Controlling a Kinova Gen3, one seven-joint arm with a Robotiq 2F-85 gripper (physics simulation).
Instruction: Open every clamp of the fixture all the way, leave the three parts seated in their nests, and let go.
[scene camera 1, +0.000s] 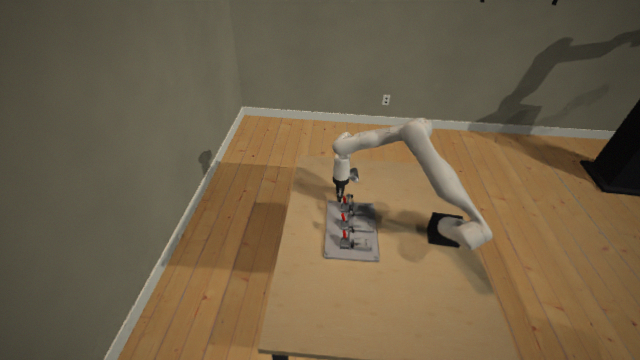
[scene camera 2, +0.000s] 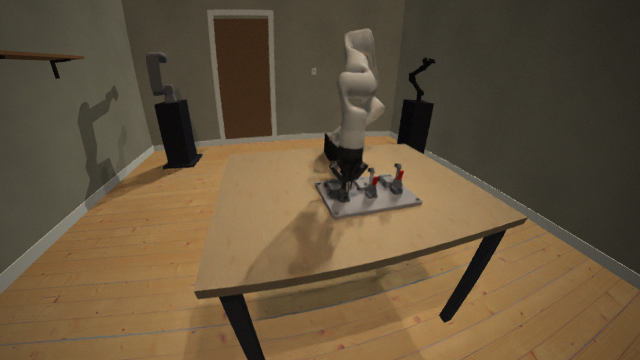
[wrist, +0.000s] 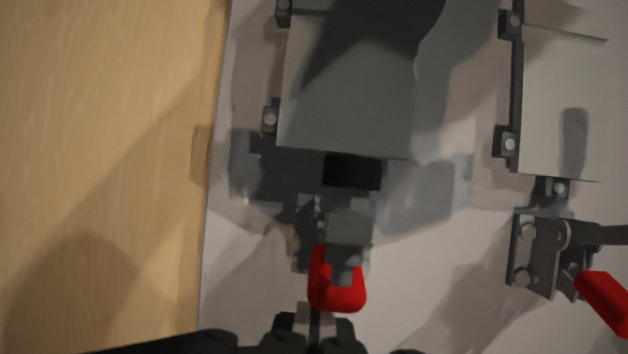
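Seen in the pictures: gripper, between the fingertips: (scene camera 1: 339, 201) (scene camera 2: 346, 190) (wrist: 312, 326); arm's base, origin of its link: (scene camera 1: 448, 227) (scene camera 2: 333, 143).
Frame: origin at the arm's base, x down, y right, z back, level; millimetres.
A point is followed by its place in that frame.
Note:
The grey fixture plate (scene camera 1: 350, 256) {x 57, y -193, z -418 mm} (scene camera 2: 380, 206) {x 56, y -36, z -532 mm} (wrist: 415, 280) {x 56, y 33, z -483 mm} carries three red-handled clamps. My gripper (scene camera 1: 340, 200) {x 3, y 82, z -498 mm} (scene camera 2: 346, 186) {x 3, y 82, z -498 mm} (wrist: 312, 326) {x 3, y 82, z -498 mm} is shut and empty, low at the end clamp, its tips right beside that clamp's red handle (scene camera 1: 344, 200) {x -15, y 71, z -473 mm} (wrist: 337, 300) {x -33, y 78, z -476 mm}. That clamp's arm stands up, with its black pad (wrist: 352, 171) {x -47, y 81, z -439 mm} by the part's edge. The middle clamp (scene camera 1: 344, 219) {x -3, y -40, z -462 mm} (scene camera 2: 372, 184) {x 3, y -24, z -469 mm} and the other end clamp (scene camera 1: 344, 240) {x 10, y -150, z -452 mm} (scene camera 2: 398, 181) {x 6, y -136, z -457 mm} have upright arms in scene camera 2. A grey part (wrist: 350, 105) {x 35, y 82, z -407 mm} and the middle part (wrist: 560, 90) {x 40, y -20, z -377 mm} lie in their nests. The third part (scene camera 1: 363, 243) {x 30, y -135, z -369 mm} is small in scene camera 1.
The fixture lies on a wooden table (scene camera 1: 400, 300) {x 71, y -355, z -213 mm} (scene camera 2: 270, 220) {x 71, y 334, z -532 mm} (wrist: 100, 100) {x 71, y 221, z -420 mm}. The middle clamp's red handle (wrist: 602, 302) {x -13, y -23, z -468 mm} is at the right of the wrist view. The arm's black base (scene camera 1: 436, 230) {x 16, y -15, z -48 mm} stands at the table's other side. Gripper and shadow hide part of the end clamp in scene camera 2.

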